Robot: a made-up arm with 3 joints. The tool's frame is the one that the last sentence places. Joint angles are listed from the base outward.
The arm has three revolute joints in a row. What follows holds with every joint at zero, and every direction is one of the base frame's. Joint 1 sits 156.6 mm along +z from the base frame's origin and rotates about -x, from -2.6 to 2.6 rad. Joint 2 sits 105.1 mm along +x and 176.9 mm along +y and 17.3 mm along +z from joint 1 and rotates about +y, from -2.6 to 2.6 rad. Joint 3 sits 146.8 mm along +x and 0.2 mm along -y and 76.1 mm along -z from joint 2 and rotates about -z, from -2.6 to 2.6 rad. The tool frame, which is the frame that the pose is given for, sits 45.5 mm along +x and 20.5 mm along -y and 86.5 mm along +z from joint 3; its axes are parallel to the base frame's.
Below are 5 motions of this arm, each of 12 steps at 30 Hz.
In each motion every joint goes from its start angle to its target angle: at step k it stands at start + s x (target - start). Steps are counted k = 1, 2, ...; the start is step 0. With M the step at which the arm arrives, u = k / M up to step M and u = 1 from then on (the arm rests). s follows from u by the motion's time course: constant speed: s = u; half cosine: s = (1 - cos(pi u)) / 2; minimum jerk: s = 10 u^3 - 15 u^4 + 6 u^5.
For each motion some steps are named. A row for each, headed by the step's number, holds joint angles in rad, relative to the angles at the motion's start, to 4 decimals.
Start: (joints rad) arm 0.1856 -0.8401 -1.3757
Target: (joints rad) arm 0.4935 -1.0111 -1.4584
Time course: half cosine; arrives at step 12
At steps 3, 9, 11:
3: 0.0451 -0.0250 -0.0121
9: 0.2628 -0.1460 -0.0706
11: 0.3027 -0.1681 -0.0813

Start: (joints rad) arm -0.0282 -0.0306 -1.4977
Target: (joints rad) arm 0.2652 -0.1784 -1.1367
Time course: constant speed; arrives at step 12
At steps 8, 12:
8: 0.1956 -0.0985 0.2407
12: 0.2934 -0.1478 0.3610

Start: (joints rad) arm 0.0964 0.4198 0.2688
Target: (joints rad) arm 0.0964 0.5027 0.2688
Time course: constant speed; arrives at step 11
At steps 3, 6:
3: 0.0000 0.0226 0.0000
6: 0.0000 0.0452 0.0000

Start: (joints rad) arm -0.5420 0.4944 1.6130
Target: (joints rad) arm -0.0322 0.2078 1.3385
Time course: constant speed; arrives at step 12
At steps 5, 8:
5: 0.2124 -0.1194 -0.1144
8: 0.3399 -0.1911 -0.1830

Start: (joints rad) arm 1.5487 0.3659 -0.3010
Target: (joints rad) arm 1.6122 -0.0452 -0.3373
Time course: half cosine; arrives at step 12
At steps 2, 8, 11, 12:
2: 0.0043 -0.0275 -0.0024
8: 0.0476 -0.3083 -0.0272
11: 0.0624 -0.4041 -0.0357
12: 0.0635 -0.4111 -0.0363

